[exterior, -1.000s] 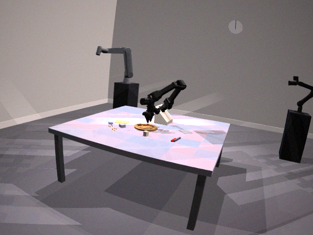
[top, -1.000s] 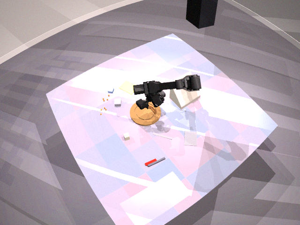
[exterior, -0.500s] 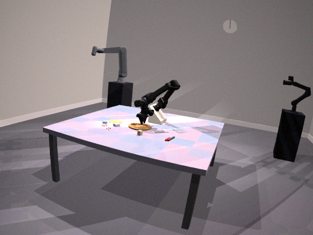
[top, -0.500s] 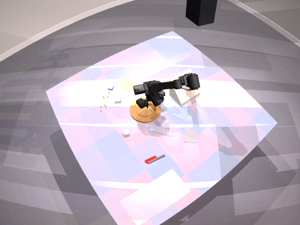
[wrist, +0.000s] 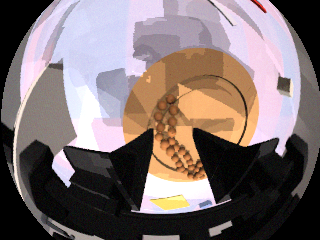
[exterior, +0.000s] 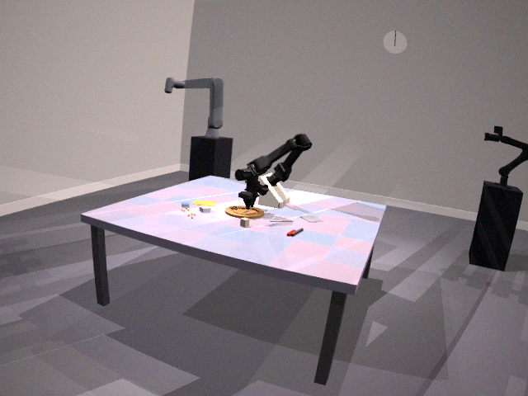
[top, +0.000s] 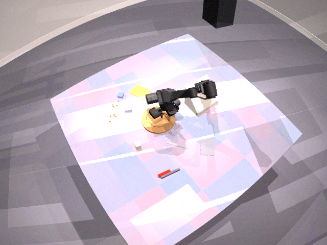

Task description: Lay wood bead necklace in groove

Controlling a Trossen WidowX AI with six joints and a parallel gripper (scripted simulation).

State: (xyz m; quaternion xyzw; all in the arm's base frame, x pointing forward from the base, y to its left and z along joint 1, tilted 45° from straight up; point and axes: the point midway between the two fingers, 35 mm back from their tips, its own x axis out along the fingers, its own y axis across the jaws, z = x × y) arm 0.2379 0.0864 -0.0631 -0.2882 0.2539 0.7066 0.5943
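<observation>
Now: gripper tip 40 mm short of the round bead board, 10 mm to the left of it and 10 mm above it. From my gripper tip the other things lie so: cream cube (230 mm ahead, 110 mm to the left); then white block (170 mm ahead, 160 mm to the right); then thin rod (200 mm to the left, 30 mm ahead, 10 mm below).
</observation>
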